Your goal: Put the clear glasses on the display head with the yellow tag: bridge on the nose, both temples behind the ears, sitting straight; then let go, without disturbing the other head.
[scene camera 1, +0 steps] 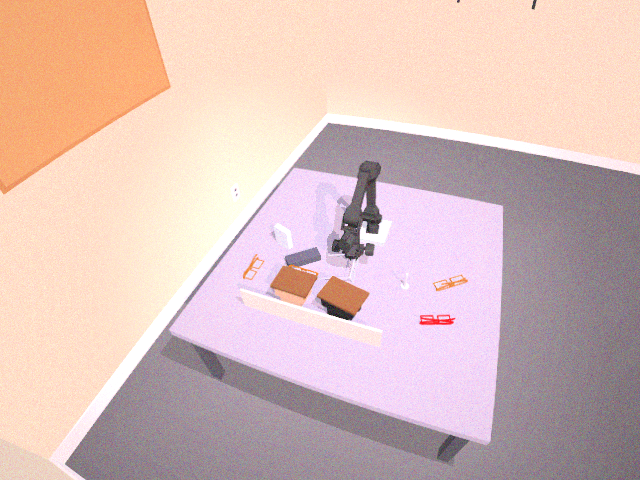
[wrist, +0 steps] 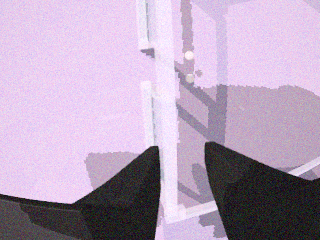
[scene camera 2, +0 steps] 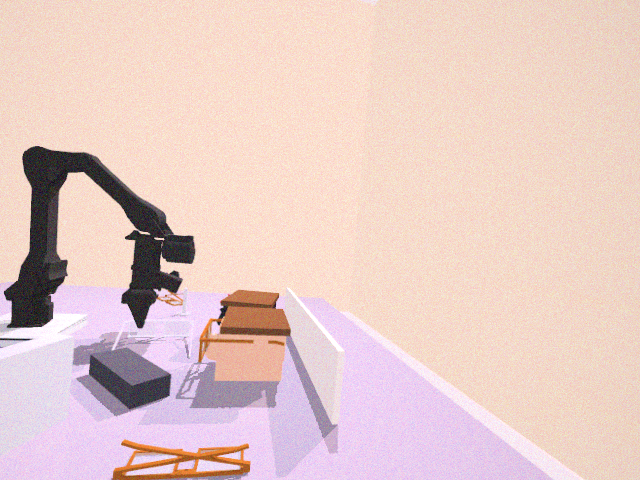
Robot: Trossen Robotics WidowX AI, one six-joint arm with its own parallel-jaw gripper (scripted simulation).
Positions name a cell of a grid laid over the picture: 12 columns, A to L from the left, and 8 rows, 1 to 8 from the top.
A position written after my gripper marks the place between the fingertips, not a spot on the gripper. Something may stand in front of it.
In view: my gripper (scene camera 2: C6) and a white panel (scene camera 1: H6).
My gripper shows as well in the wrist view (wrist: G6).
